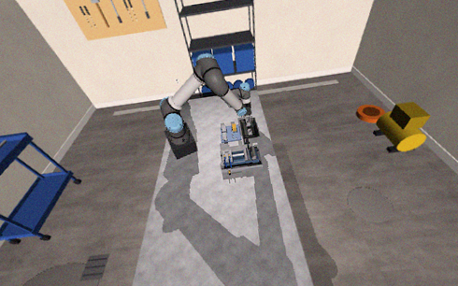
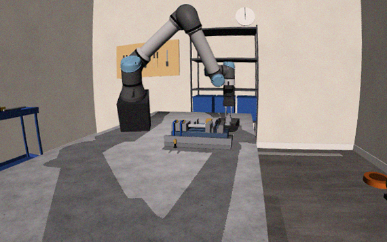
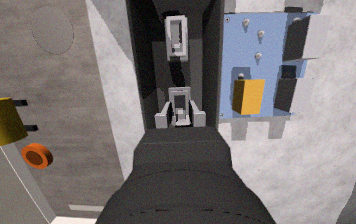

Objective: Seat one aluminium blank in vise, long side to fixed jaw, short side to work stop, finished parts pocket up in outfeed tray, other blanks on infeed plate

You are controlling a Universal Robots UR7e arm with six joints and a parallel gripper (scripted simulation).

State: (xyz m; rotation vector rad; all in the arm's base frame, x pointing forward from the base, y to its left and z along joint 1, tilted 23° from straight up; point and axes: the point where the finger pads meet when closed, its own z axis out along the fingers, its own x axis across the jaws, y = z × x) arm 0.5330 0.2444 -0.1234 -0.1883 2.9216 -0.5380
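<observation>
Right now my hand is 120 mm past the brass blank, 60 mm above it and 20 mm to the left of it. Round my hand: vise (380 mm to the right, 80 mm behind, 40 mm below).
</observation>
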